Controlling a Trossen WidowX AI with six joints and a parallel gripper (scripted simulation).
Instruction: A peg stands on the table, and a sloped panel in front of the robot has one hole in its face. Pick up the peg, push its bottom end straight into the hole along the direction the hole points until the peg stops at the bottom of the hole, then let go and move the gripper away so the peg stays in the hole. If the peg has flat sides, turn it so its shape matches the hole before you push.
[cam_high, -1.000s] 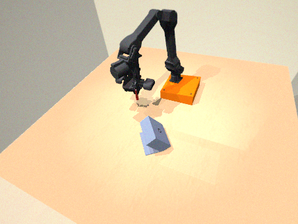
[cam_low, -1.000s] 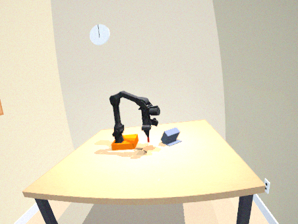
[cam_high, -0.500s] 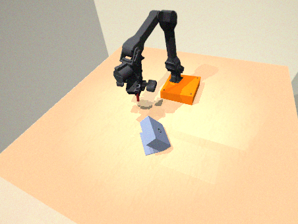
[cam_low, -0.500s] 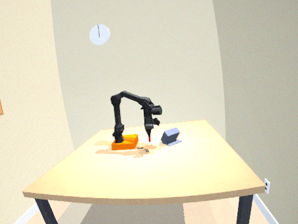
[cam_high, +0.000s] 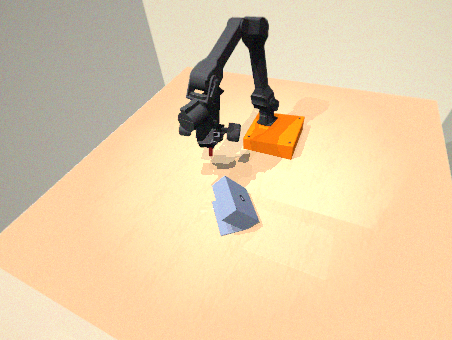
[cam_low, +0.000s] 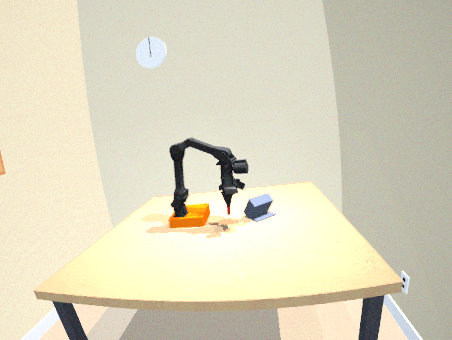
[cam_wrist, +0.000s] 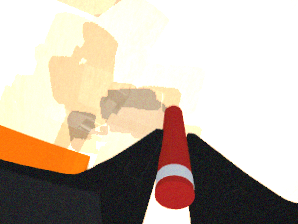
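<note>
My gripper tip is 11 cm short of the sloped panel, 17 cm to the right of it and 6 cm above it. Also, from my gripper tip: red peg (2 cm above).
</note>
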